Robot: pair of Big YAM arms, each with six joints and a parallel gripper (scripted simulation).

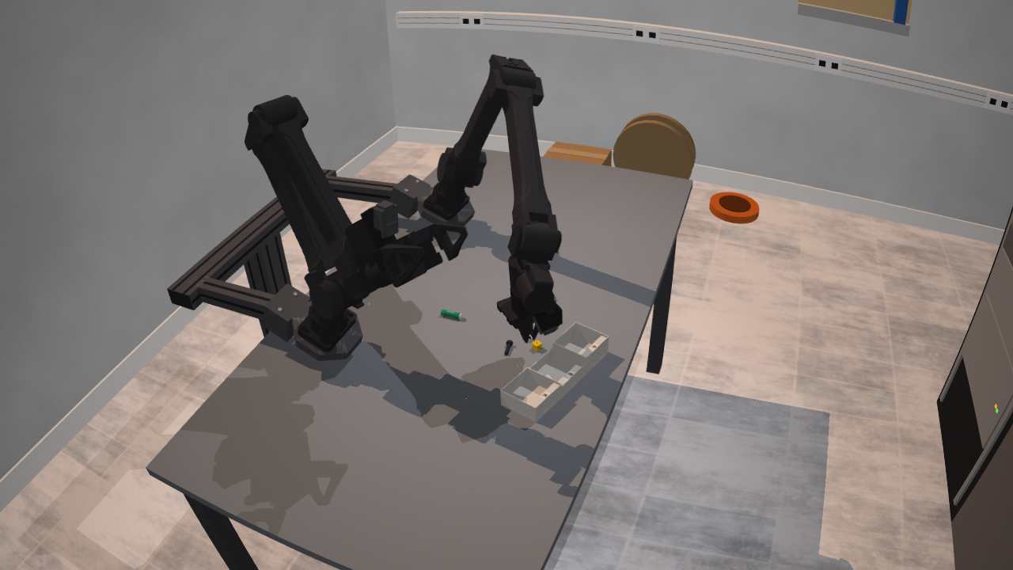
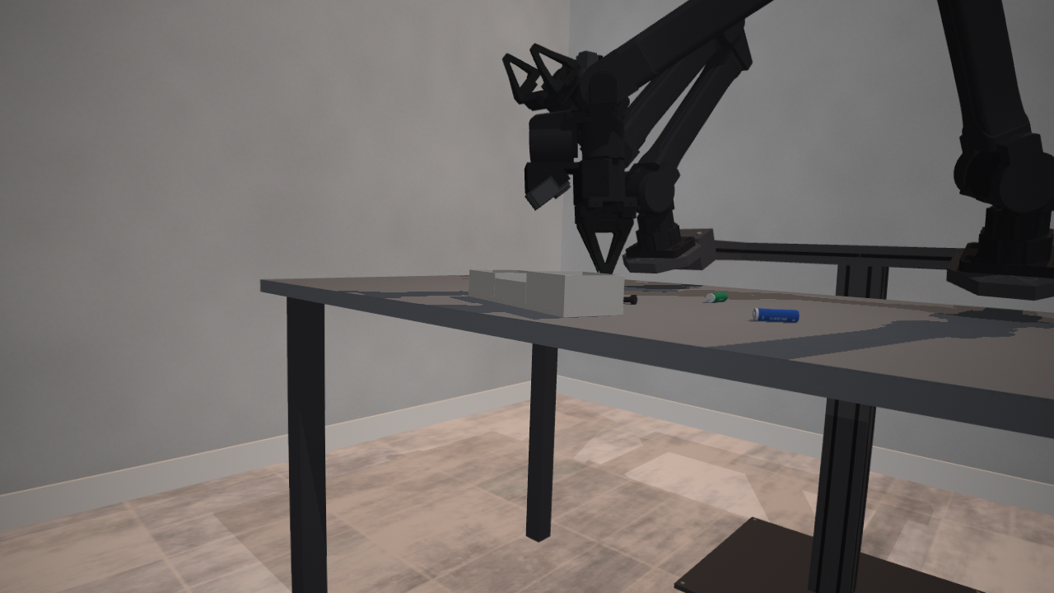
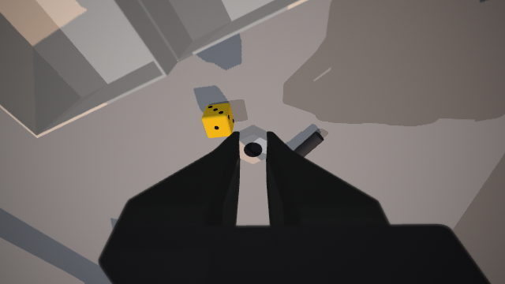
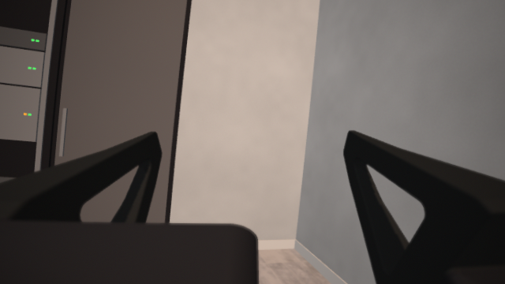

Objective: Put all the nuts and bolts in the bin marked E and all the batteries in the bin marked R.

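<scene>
Right now the yellow die is 40 mm below my left hand, 20 mm to the left of it and 10 mm ahead of it. Round my left hand: hex nut 10 mm below; bin row 80 mm ahead, 50 mm to the right, 30 mm below; black bolt 50 mm behind, 40 mm below, 10 mm to the left.
</scene>
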